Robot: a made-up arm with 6 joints.
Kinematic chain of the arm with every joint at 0, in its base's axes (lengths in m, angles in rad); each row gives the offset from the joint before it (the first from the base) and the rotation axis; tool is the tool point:
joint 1: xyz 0 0 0.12 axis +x
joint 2: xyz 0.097 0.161 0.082 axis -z
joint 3: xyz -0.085 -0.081 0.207 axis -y
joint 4: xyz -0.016 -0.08 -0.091 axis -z
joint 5: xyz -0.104 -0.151 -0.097 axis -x
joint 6: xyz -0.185 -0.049 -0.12 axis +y
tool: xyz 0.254 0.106 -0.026
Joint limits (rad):
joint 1: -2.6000..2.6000
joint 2: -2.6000..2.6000
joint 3: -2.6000..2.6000
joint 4: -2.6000..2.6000
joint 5: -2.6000..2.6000
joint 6: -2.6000..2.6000
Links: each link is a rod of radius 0.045 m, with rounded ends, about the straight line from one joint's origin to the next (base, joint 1, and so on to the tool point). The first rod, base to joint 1, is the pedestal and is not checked.
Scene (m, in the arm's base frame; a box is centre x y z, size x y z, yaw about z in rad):
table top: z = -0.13
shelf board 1: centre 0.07 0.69 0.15 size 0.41 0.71 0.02 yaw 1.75
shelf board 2: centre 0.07 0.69 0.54 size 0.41 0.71 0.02 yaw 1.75
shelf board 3: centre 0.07 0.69 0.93 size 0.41 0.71 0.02 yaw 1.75
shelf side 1: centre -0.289 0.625 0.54 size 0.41 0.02 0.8 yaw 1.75
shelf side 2: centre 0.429 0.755 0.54 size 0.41 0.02 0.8 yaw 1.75
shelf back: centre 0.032 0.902 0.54 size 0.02 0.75 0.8 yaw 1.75
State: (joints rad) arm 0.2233 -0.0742 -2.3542 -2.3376 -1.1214 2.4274
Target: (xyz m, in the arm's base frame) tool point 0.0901 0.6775 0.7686
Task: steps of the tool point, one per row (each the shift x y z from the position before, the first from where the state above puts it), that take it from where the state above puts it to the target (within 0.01 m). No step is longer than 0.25 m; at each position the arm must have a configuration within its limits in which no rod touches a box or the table.
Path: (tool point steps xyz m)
1: -0.1756 0.1137 -0.0562
2: -0.1274 0.1592 0.0049
3: -0.0651 0.1696 0.0732
4: 0.0044 0.1444 0.1311
5: 0.0720 0.0920 0.1632
6: 0.1303 0.1008 0.1044
7: 0.1583 0.0634 0.0713
8: 0.1658 0.0313 0.0304
9: 0.1543 0.0078 -0.0103
10: 0.1275 -0.0063 -0.0443
11: 0.0268 0.0808 0.0089
12: -0.0014 0.0804 0.0074
13: -0.0294 0.0818 -0.0010
14: -0.0545 0.0802 -0.0153

